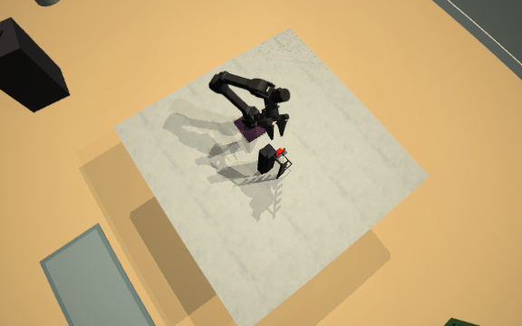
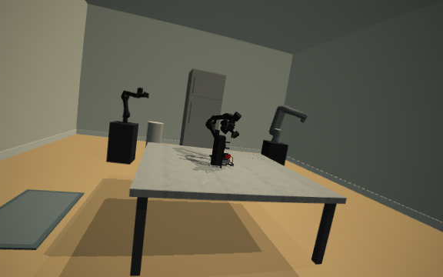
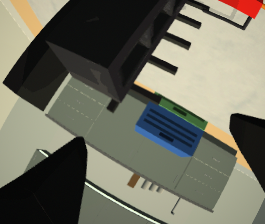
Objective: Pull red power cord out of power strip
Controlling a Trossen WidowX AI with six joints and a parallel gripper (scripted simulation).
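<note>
Right now the red plug is 170 mm below my gripper tip and 20 mm ahead of it. Round my gripper tip: grey square: 250 mm below, 70 mm to the left, 10 mm ahead.
</note>
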